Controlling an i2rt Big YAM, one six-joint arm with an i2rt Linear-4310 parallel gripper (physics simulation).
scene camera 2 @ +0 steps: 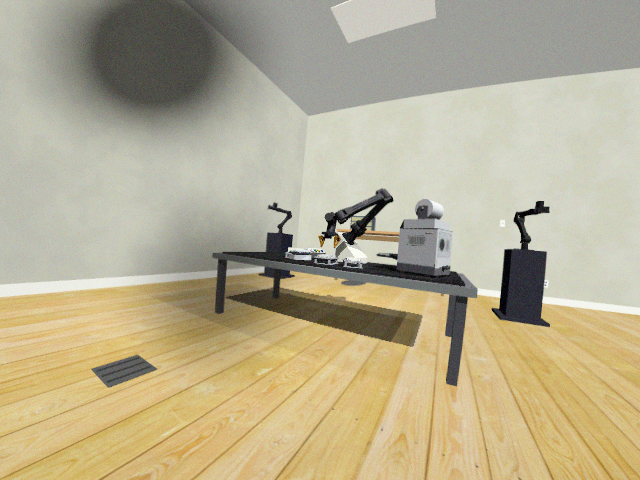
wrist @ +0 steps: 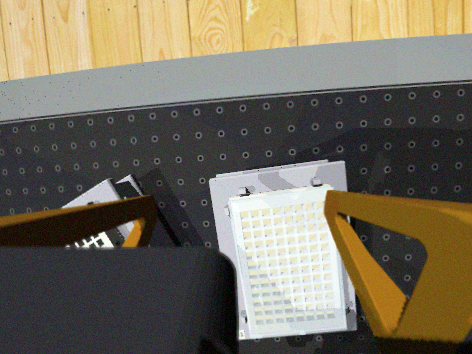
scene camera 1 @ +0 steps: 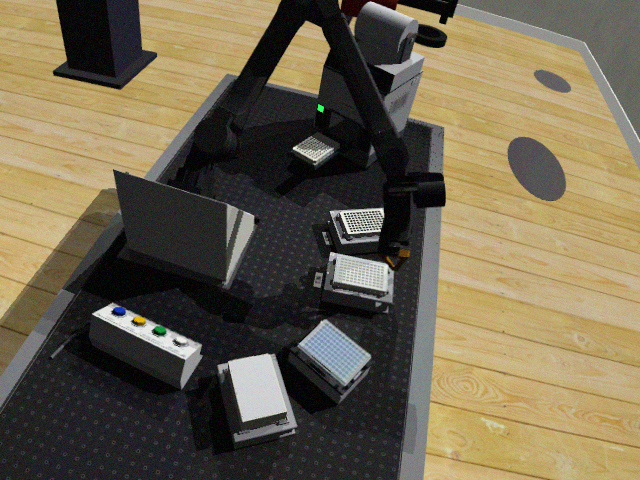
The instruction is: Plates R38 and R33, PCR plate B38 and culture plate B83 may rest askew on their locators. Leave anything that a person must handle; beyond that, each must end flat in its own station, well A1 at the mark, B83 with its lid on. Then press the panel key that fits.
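Observation:
My gripper [scene camera 1: 397, 256] [scene camera 2: 328, 243] [wrist: 239, 203] is open and empty, above a cream-welled plate [scene camera 1: 361, 273] [wrist: 290, 260] on its grey station [wrist: 225, 220]. This plate looks roughly square to the station; whether it is flat is unclear. Behind it, a white plate with dark holes [scene camera 1: 360, 222] [wrist: 95, 241] is partly hidden by the arm in scene camera 1 and by the gripper in the wrist view. A blue-welled plate [scene camera 1: 334, 348] and a plain white-topped block-like plate [scene camera 1: 257, 387] rest on nearer stations. The panel [scene camera 1: 139, 353] has blue, yellow, green and white keys. Labels are unreadable.
A cream plate [scene camera 1: 313, 148] lies near the grey machine [scene camera 1: 403, 93] [scene camera 2: 423, 248] with a paper-like roll on top. A large grey upright panel [scene camera 1: 173, 227] stands at the left of the table. The table's grey edge [scene camera 1: 419, 361] [wrist: 200, 77] runs beside the stations.

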